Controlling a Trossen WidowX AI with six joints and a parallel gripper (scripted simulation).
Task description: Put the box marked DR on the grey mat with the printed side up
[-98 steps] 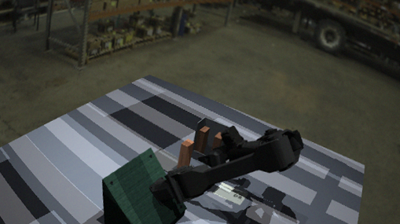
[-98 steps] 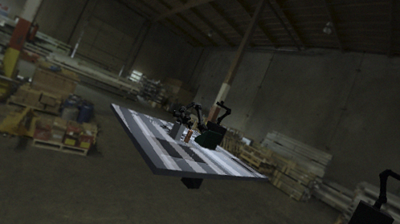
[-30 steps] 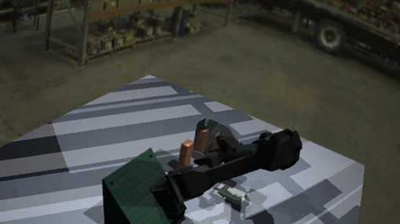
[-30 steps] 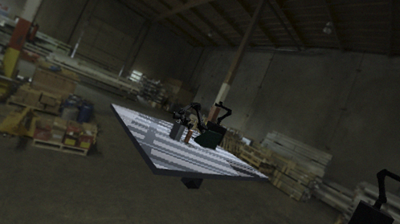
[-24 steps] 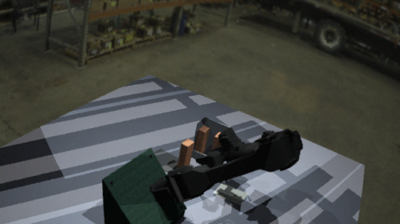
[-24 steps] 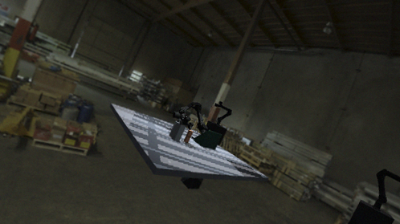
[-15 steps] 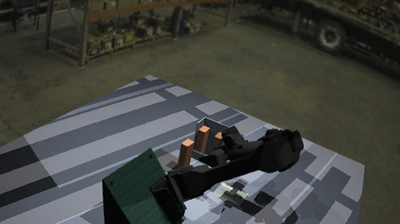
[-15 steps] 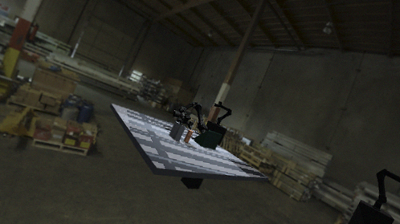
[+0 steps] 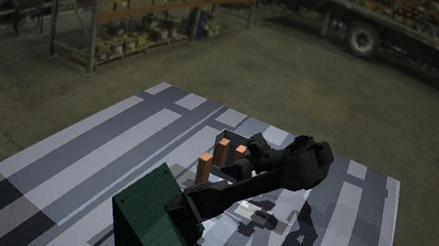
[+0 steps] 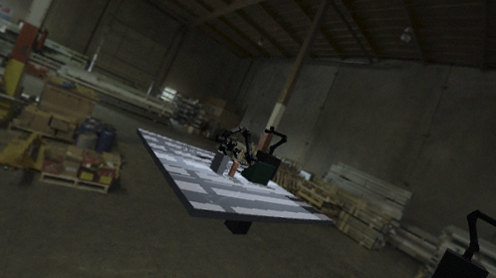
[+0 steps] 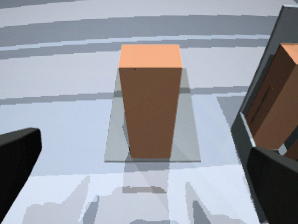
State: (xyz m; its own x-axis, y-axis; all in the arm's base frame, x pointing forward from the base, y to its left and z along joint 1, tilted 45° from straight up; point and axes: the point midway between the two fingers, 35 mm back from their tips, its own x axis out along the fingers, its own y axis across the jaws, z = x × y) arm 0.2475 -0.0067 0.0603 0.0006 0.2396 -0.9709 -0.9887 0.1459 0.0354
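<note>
My gripper tip is now 14 cm to the right of the grey mat, 13 cm above it and 1 cm short of it. From my gripper tip the other things lie so: white card (13 cm below, 12 cm to the right).
</note>
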